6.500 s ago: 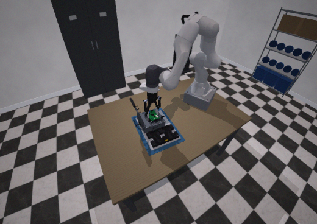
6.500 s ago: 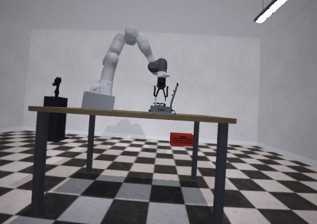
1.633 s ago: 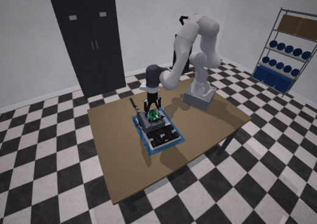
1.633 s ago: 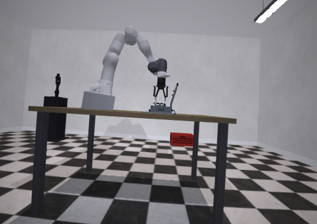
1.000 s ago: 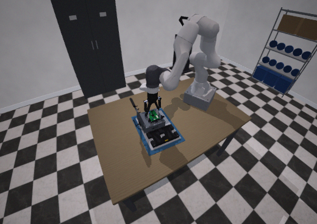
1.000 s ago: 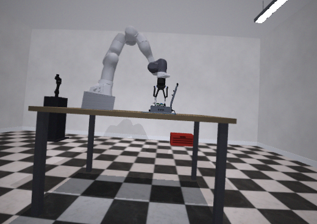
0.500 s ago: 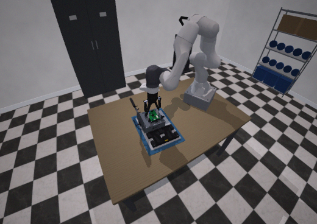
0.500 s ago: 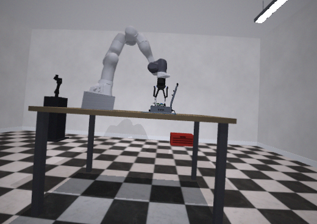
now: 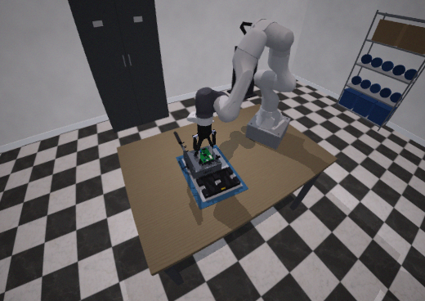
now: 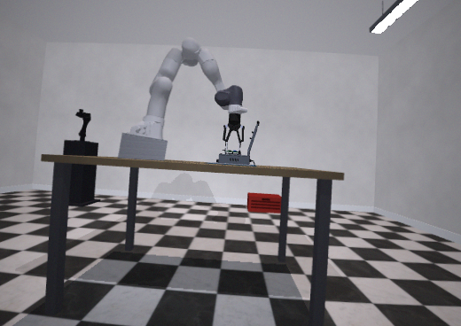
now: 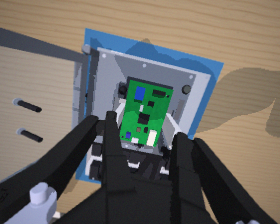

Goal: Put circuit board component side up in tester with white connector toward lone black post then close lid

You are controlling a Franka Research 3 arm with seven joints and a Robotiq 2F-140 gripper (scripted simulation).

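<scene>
Right now the green circuit board is 2 cm below my hand. Round my hand: tester lid (13 cm ahead, 8 cm above, 1 cm to the right).
</scene>
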